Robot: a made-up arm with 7 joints.
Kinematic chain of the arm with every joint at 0, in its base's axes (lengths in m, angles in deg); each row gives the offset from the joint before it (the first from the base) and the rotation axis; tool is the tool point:
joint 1: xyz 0 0 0.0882 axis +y
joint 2: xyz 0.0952 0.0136 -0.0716 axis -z
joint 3: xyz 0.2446 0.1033 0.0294 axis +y
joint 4: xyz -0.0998 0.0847 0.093 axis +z
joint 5: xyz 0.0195 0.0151 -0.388 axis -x
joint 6: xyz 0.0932 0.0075 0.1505 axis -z
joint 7: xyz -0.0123 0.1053 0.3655 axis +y
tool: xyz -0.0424 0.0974 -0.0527
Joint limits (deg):
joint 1: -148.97..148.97
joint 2: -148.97..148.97
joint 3: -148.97..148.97
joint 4: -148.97..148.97
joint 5: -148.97..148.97
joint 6: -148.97..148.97
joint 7: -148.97..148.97
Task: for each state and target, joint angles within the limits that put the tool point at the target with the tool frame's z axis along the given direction. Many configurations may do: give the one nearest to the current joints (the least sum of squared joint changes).
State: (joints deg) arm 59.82 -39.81 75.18 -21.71 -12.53 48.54 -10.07
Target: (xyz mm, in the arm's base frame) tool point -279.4 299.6 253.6 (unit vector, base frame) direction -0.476 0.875 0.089
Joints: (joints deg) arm 89.61 -93.68 123.89 -21.31 -6.11 45.73 -8.41
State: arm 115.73 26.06 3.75 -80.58 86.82 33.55 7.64
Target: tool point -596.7 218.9 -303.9 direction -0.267 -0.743 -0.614
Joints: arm 97.05 5.43 56.71 -76.51 56.09 14.04 54.30
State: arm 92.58 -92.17 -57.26 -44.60 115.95 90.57 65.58
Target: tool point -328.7 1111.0 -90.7 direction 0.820 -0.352 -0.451
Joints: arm 119.28 -68.19 -60.88 -46.49 136.99 55.65 106.06
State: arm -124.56 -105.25 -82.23 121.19 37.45 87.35 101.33
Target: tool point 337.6 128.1 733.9 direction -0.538 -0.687 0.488
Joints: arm -148.97 -127.74 -58.76 134.34 64.19 53.11 34.15
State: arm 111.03 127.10 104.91 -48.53 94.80 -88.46 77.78
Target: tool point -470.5 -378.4 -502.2 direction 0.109 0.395 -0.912
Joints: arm 140.15 115.84 131.23 -13.00 99.02 -106.16 68.25
